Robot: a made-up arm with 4 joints.
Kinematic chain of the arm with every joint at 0, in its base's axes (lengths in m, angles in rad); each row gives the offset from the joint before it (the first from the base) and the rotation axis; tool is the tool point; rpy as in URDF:
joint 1: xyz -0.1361 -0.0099 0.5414 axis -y
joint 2: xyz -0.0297 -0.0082 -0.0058 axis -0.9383 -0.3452 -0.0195
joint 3: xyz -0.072 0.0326 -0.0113 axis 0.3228 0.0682 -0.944
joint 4: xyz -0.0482 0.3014 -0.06 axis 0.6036 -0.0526 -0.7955
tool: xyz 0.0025 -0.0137 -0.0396 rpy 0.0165 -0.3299 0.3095
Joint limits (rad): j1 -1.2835..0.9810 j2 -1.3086..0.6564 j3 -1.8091..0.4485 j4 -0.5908..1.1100
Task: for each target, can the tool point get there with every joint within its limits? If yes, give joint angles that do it. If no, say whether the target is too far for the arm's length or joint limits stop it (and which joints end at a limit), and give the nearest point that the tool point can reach.
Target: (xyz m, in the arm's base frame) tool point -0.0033 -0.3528 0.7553
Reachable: no: joint limits stop it (at a limit: joint 1, joint 2, joint 3) | nearest point -0.3694 -0.2271 0.7525 | short by 0.387 m
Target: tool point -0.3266 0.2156 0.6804
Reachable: yes | joints 0.7498 -1.0666 0.2729 -0.4212
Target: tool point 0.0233 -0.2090 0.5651
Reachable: no: joint limits stop it (at a limit: joint 1, joint 2, joint 3, joint 4) | nearest point 0.1194 0.1498 0.5916 | short by 0.372 m
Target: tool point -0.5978 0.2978 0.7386
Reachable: no: too far | nearest point -0.4744 0.2074 0.6859 | short by 0.162 m
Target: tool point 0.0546 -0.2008 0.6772
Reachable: no: joint limits stop it (at a limit: joint 2, joint 3, joint 4) | nearest point 0.0760 0.1498 0.6924 | short by 0.352 m
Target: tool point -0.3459 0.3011 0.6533
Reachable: yes | joints -0.0230 -0.6622 -0.2097 0.7060
